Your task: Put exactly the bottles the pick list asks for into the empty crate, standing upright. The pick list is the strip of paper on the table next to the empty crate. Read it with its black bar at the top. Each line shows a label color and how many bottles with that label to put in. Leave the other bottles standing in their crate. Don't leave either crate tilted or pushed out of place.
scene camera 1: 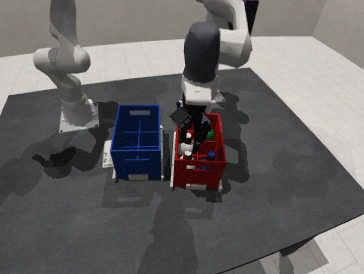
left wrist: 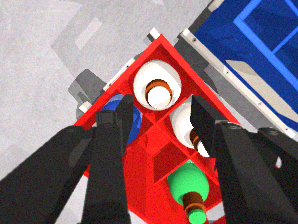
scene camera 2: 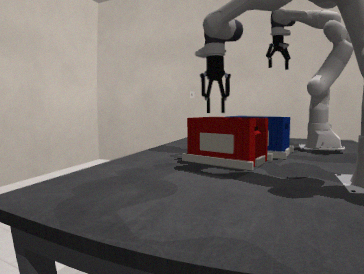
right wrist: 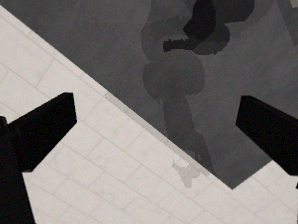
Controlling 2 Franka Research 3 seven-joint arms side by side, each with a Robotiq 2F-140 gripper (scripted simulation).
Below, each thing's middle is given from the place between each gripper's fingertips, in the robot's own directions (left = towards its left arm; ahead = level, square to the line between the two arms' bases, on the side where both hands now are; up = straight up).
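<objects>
From my left hand, the red crate (scene camera 2: 234, 138) is 70 mm to the left, 60 mm behind and 140 mm below. The blue crate (scene camera 1: 126, 158) is 150 mm to the right of that same left hand, 190 mm behind it and 140 mm below it.
As for my right hand, it's 540 mm to the right of the blue crate, 150 mm short of it and 420 mm above it. The red crate is 760 mm to the left of my right hand, 270 mm ahead of it and 420 mm below it.
</objects>
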